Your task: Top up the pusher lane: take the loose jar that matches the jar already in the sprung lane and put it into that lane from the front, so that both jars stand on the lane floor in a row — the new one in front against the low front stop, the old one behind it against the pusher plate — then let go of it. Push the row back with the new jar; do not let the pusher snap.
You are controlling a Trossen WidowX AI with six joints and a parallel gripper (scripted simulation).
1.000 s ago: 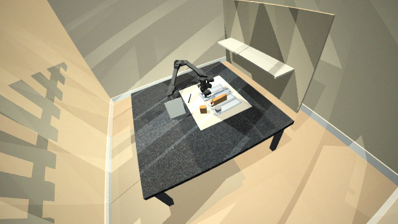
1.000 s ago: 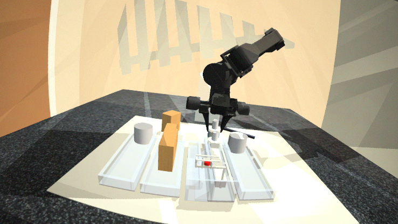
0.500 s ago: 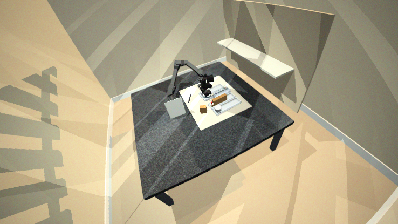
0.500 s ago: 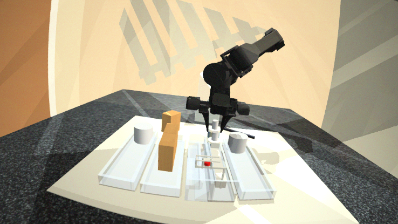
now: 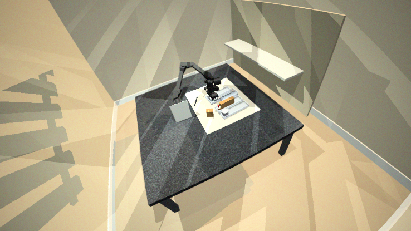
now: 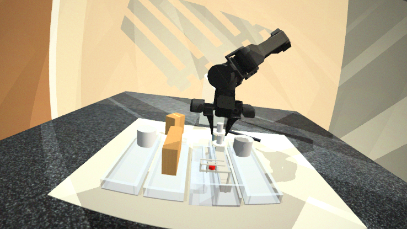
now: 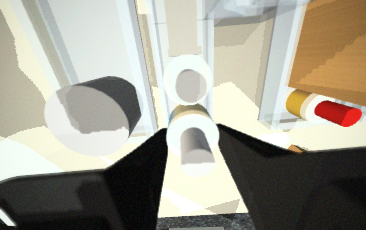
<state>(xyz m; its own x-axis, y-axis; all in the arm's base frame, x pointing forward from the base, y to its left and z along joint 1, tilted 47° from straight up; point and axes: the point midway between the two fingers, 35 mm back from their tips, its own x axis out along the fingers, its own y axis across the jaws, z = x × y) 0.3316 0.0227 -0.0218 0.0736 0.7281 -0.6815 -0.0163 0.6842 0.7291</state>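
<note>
Right now the sprung lane is 150 mm ahead of my gripper tip, 30 mm below it and 20 mm to the right of it. The rest, counted from my gripper tip: black rod (140 mm behind, 110 mm to the left, 50 mm below); then red mark (220 mm ahead, 30 mm to the right, 20 mm above).
</note>
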